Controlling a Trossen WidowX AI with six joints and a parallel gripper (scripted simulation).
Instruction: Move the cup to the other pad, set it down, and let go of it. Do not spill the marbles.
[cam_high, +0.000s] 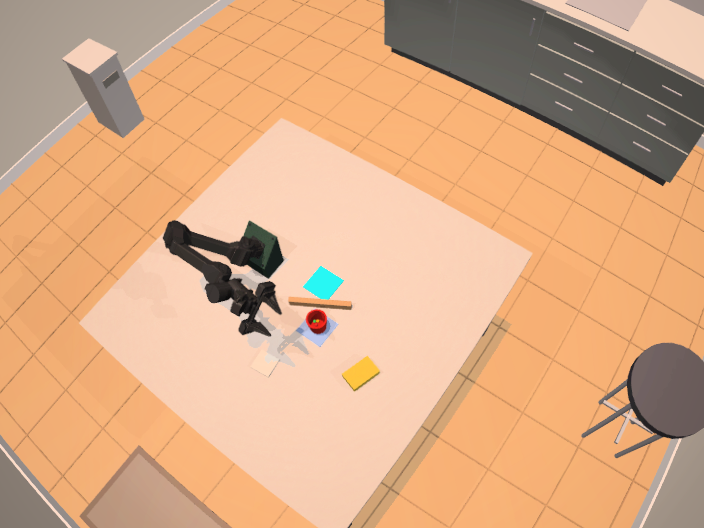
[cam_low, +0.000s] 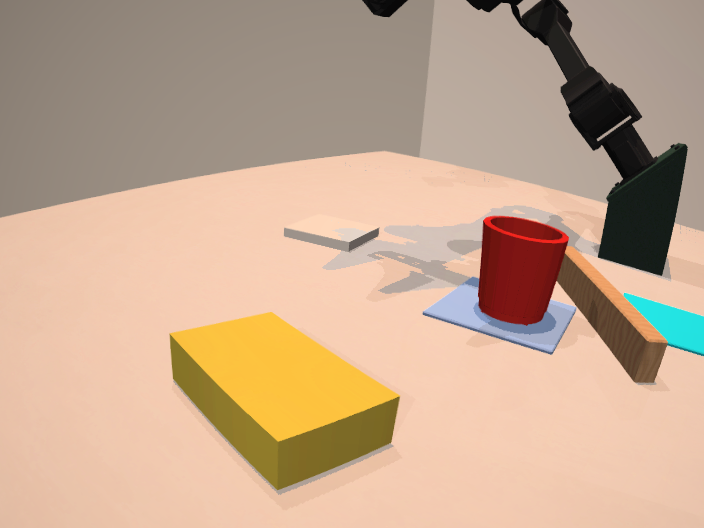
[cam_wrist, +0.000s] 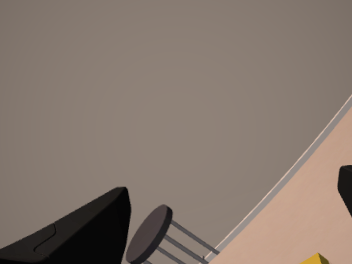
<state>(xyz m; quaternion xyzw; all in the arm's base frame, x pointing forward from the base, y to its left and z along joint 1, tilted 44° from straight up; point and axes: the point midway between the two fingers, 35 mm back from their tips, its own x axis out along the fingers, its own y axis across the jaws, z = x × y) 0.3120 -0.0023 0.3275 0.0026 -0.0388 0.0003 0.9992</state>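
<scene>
Right now my gripper tip is 29 cm above the red cup, 16 cm to the right of it and 1 cm past it. Round my gripper tip: yellow block (32 cm below, 22 cm ahead, 12 cm to the left); then wooden bar (33 cm below, 24 cm to the left, 6 cm behind); then cyan pad (34 cm below, 31 cm to the left, 11 cm behind).
</scene>
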